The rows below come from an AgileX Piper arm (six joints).
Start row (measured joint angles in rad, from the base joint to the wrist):
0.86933, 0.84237, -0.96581, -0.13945, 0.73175, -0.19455
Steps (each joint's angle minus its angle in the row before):
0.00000, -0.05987, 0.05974, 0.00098, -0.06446, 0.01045
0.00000, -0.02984, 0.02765, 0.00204, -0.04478, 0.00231
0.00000, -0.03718, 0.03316, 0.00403, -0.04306, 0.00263
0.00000, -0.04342, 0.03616, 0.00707, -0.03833, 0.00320
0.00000, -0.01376, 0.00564, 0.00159, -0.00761, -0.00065
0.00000, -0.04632, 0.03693, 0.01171, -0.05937, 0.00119
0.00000, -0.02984, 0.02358, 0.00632, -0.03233, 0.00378
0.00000, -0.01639, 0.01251, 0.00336, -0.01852, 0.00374
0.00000, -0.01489, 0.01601, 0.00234, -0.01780, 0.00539
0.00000, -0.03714, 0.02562, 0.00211, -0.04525, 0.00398
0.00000, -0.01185, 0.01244, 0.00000, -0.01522, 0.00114
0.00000, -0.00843, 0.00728, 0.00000, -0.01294, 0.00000
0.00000, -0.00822, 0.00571, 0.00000, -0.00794, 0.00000
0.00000, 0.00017, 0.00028, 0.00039, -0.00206, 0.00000
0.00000, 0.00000, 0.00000, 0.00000, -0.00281, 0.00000
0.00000, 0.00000, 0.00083, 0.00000, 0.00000, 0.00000
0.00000, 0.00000, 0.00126, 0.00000, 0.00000, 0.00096
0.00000, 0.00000, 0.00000, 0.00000, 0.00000, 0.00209
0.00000, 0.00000, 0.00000, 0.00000, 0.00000, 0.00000
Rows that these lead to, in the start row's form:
0.86933, 0.78250, -0.90607, -0.13847, 0.66729, -0.18410
0.86933, 0.75266, -0.87842, -0.13643, 0.62251, -0.18179
0.86933, 0.71548, -0.84526, -0.13240, 0.57945, -0.17916
0.86933, 0.67206, -0.80910, -0.12533, 0.54112, -0.17596
0.86933, 0.65830, -0.80346, -0.12374, 0.53351, -0.17661
0.86933, 0.61198, -0.76653, -0.11203, 0.47414, -0.17542
0.86933, 0.58214, -0.74295, -0.10571, 0.44181, -0.17164
0.86933, 0.56575, -0.73044, -0.10235, 0.42329, -0.16790
0.86933, 0.55086, -0.71443, -0.10001, 0.40549, -0.16251
0.86933, 0.51372, -0.68881, -0.09790, 0.36024, -0.15853
0.86933, 0.50187, -0.67637, -0.09790, 0.34502, -0.15739
0.86933, 0.49344, -0.66909, -0.09790, 0.33208, -0.15739
0.86933, 0.48522, -0.66338, -0.09790, 0.32414, -0.15739
0.86933, 0.48539, -0.66310, -0.09751, 0.32208, -0.15739
0.86933, 0.48539, -0.66310, -0.09751, 0.31927, -0.15739
0.86933, 0.48539, -0.66227, -0.09751, 0.31927, -0.15739
0.86933, 0.48539, -0.66101, -0.09751, 0.31927, -0.15643
0.86933, 0.48539, -0.66101, -0.09751, 0.31927, -0.15434
0.86933, 0.48539, -0.66101, -0.09751, 0.31927, -0.15434

